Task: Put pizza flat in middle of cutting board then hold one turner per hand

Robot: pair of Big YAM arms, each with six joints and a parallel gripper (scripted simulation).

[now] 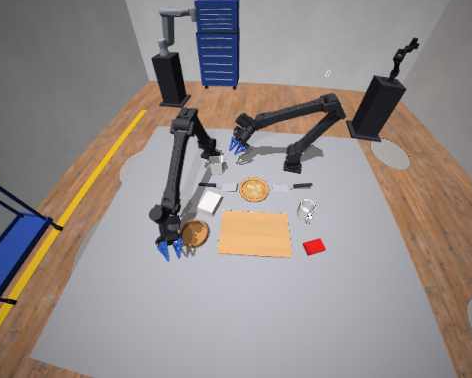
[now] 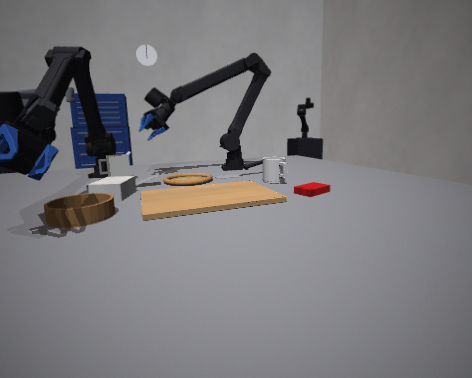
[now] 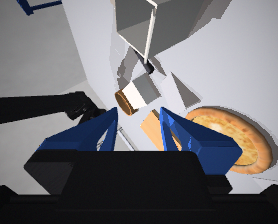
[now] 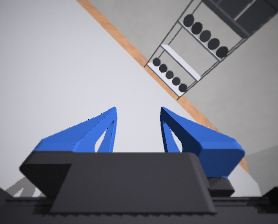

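Now: left hand 120 mm short of the pizza, 160 mm to the right of it and 170 mm above it. Also, from my left hand: wooden cutting board 400 mm ahead, 200 mm to the left, 170 mm below; wooden bowl 480 mm ahead, 100 mm to the right, 170 mm below.
Now: right hand 170 mm past the wooden bowl, 10 mm to the right of it and 140 mm above it. Also, from my right hand: wooden cutting board: 240 mm behind, 310 mm to the left, 140 mm below; pizza: 520 mm behind, 270 mm to the left, 140 mm below.
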